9 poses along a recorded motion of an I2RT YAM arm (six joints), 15 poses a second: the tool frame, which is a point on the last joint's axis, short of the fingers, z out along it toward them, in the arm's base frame.
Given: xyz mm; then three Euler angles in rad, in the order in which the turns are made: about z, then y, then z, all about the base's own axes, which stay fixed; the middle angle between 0 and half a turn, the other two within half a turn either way.
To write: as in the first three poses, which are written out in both.
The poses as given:
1: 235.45 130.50 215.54 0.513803 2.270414 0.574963
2: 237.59 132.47 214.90 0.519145 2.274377 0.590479
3: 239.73 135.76 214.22 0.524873 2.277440 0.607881
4: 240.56 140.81 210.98 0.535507 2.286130 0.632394
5: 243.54 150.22 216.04 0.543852 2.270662 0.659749
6: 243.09 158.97 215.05 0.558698 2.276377 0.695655
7: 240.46 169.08 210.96 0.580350 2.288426 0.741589
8: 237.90 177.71 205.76 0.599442 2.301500 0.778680
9: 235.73 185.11 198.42 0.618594 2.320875 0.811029
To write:
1: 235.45 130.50 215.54 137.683 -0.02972 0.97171 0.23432
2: 237.59 132.47 214.90 138.153 -0.03464 0.97090 0.23695
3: 239.73 135.76 214.22 138.613 -0.04028 0.96989 0.24019
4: 240.56 140.81 210.98 139.506 -0.04696 0.96870 0.24376
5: 243.54 150.22 216.04 139.304 -0.05601 0.96540 0.25471
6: 243.09 158.97 215.05 140.313 -0.06604 0.96292 0.26157
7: 240.46 169.08 210.96 141.872 -0.07757 0.96008 0.26874
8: 237.90 177.71 205.76 143.307 -0.08610 0.95811 0.27317
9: 235.73 185.11 198.42 144.930 -0.09239 0.95721 0.27424
